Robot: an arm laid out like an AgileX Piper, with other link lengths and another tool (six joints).
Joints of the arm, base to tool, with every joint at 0 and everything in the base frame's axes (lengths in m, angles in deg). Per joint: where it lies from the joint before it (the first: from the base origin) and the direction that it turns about. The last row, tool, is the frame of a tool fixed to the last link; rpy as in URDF.
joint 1: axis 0 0 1 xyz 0.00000 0.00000 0.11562
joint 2: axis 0 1 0 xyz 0.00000 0.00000 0.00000
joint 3: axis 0 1 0 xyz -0.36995 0.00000 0.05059
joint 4: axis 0.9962 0 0.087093 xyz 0.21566 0.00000 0.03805
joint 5: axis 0 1 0 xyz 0.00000 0.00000 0.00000
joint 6: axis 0.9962 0 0.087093 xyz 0.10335 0.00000 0.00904
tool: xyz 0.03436 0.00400 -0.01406 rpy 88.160 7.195 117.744
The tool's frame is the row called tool.
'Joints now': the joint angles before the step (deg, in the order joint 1, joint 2, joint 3, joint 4, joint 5, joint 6). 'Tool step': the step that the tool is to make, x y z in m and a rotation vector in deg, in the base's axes. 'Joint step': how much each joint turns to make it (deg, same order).
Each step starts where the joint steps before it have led.
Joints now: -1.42, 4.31, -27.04, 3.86, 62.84, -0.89
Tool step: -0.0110, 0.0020, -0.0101, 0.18, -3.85, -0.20
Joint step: -0.48, -5.19, 0.01, 0.39, 1.35, 0.00
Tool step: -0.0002, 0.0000, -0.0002, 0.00, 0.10, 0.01
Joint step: 0.01, -0.01, -0.01, 0.00, 0.12, 0.00
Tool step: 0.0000, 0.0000, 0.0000, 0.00, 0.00, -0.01
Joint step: -0.01, 0.00, 0.00, 0.00, 0.00, 0.00
